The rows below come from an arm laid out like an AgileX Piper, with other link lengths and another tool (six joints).
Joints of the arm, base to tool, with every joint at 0 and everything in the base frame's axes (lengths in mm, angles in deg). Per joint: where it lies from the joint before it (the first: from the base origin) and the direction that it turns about. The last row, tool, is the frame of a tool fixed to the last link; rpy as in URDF.
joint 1: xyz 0 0 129.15 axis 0 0 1
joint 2: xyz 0 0 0 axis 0 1 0
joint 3: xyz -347.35 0 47.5 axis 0 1 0
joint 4: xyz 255.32 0 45.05 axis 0.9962 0 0.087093
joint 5: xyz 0 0 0 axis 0 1 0
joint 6: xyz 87.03 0 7.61 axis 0.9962 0 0.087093
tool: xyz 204.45 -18 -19.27 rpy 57.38 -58.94 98.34
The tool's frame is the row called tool.
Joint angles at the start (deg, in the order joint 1, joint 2, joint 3, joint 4, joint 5, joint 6):
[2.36 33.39 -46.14 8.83 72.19 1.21]
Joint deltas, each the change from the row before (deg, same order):
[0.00 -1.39 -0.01 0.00 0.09 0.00]
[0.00 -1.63 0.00 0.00 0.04 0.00]
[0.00 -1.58 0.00 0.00 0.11 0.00]
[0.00 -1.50 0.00 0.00 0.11 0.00]
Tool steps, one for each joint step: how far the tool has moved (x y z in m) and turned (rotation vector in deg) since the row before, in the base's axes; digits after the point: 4 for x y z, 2 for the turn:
[-0.0022 -0.0001 0.0026 0.05 -1.31 0.01]
[-0.0024 -0.0001 0.0030 0.06 -1.59 0.01]
[-0.0027 -0.0001 0.0027 0.05 -1.47 0.02]
[-0.0027 -0.0001 0.0024 0.05 -1.39 0.02]

